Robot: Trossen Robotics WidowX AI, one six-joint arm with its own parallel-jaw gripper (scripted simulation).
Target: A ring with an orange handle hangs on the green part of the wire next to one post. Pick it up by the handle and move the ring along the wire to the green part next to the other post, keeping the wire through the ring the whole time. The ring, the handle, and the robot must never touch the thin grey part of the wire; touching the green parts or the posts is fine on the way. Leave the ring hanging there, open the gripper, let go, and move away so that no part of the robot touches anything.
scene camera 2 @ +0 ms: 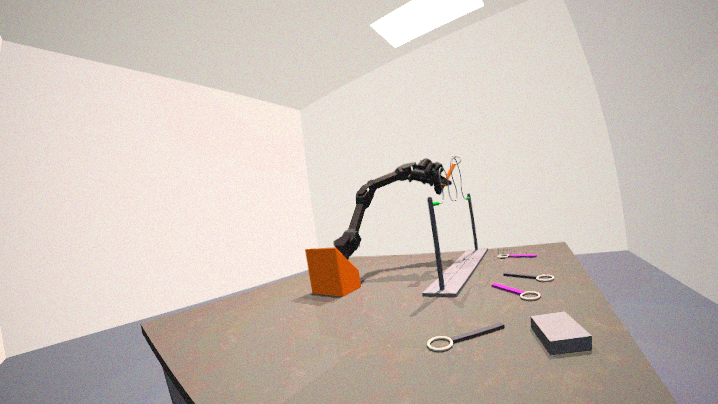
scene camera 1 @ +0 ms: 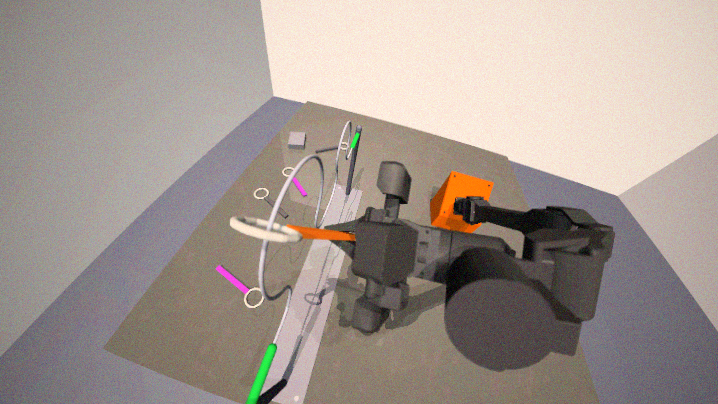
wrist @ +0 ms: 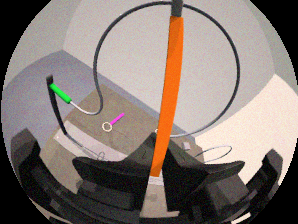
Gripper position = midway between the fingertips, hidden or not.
Observation:
I see my gripper (scene camera 1: 324, 230) and a grey block (scene camera 2: 559, 333).
My gripper shows as well in the wrist view (wrist: 157, 136).

